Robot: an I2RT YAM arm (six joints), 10 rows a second.
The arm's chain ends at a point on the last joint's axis. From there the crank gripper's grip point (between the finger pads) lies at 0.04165 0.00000 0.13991 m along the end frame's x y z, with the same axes.
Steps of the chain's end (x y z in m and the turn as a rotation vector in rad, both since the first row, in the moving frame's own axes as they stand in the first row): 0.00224 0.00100 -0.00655 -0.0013 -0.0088 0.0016; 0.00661 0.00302 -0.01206 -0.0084 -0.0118 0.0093; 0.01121 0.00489 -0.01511 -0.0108 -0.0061 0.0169; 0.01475 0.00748 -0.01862 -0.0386 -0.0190 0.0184; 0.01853 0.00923 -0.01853 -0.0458 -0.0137 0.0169; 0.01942 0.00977 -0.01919 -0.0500 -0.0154 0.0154; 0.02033 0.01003 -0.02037 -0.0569 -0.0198 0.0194; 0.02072 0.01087 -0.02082 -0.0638 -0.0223 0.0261; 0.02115 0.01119 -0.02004 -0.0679 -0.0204 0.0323
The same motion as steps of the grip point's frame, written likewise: 0.00101 0.00125 -0.00619 -0.0013 -0.0088 0.0016; 0.00495 0.00458 -0.01158 -0.0084 -0.0118 0.0093; 0.01034 0.00710 -0.01487 -0.0108 -0.0061 0.0169; 0.01203 0.01364 -0.01797 -0.0386 -0.0190 0.0184; 0.01655 0.01634 -0.01814 -0.0458 -0.0137 0.0169; 0.01720 0.01740 -0.01876 -0.0500 -0.0154 0.0154; 0.01747 0.01879 -0.01982 -0.0569 -0.0198 0.0194; 0.01746 0.02086 -0.02025 -0.0638 -0.0223 0.0261; 0.01811 0.02201 -0.01959 -0.0679 -0.0204 0.0323
